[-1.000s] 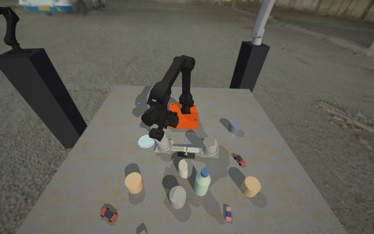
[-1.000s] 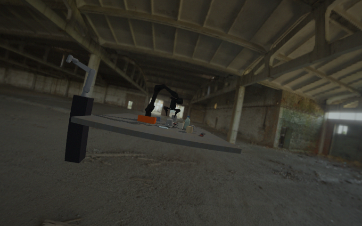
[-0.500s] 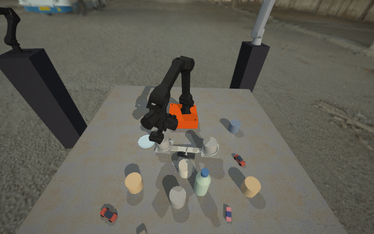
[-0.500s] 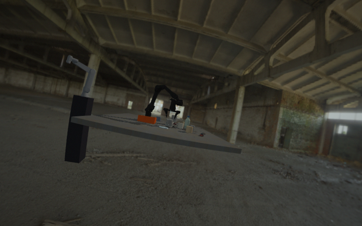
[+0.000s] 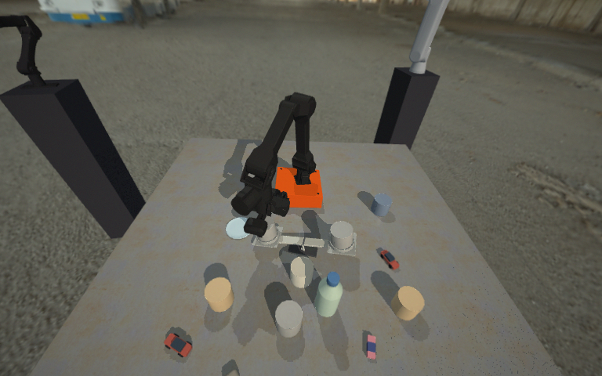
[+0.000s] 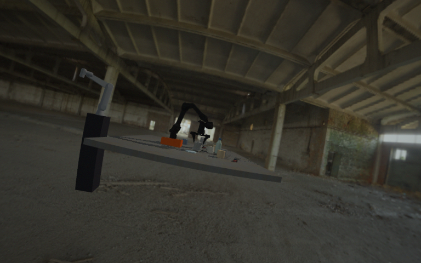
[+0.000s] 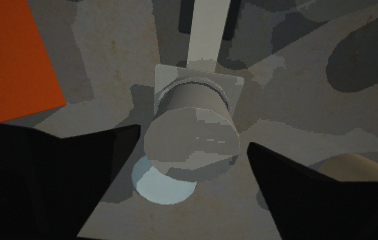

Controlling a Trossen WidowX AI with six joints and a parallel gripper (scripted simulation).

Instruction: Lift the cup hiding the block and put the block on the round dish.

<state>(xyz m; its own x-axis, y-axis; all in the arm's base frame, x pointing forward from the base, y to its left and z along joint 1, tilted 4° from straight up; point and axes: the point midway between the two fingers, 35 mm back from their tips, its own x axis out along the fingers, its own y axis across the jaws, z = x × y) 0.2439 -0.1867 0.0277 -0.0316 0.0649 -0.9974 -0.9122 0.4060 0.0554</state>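
My gripper tip is 4 cm above the pale green block. The rest, counted from my gripper tip: small balance: 6 cm ahead, 12 cm to the left, 5 cm below; then pale blue round dish: 7 cm behind, 9 cm to the right, 8 cm below; then cream cylinder: 15 cm ahead, 8 cm to the left, 4 cm below.
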